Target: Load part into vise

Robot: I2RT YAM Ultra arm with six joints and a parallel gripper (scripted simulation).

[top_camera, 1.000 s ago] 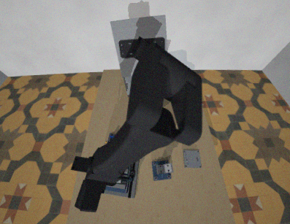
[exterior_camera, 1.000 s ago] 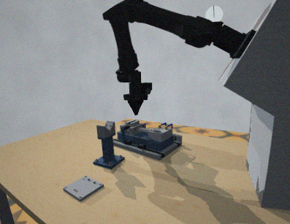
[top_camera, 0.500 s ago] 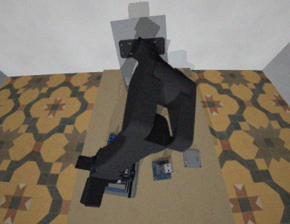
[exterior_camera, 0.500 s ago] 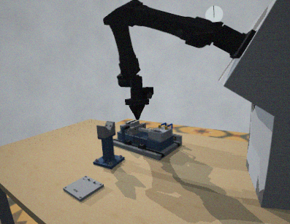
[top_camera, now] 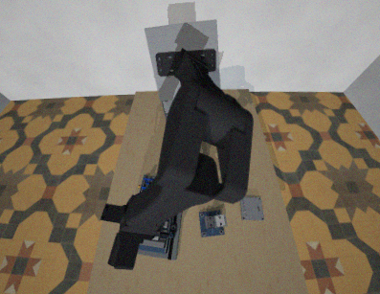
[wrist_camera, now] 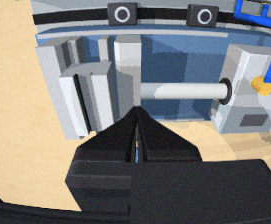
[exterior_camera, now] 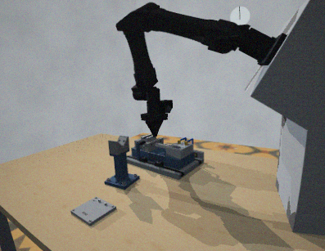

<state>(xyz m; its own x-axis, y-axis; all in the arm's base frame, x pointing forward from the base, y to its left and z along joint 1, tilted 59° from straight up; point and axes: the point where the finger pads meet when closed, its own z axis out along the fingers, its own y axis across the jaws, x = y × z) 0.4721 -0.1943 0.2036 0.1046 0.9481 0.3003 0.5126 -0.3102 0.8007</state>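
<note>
The part lies 4 cm ahead of my hand, 1 cm to the right of it and 2 cm below it. From my hand the other things lie so: air cylinder rod: 5 cm behind, 1 cm to the left, 4 cm below; moving jaw: 1 cm ahead, 4 cm below; work stop: 5 cm ahead, 4 cm to the left, 3 cm below.
</note>
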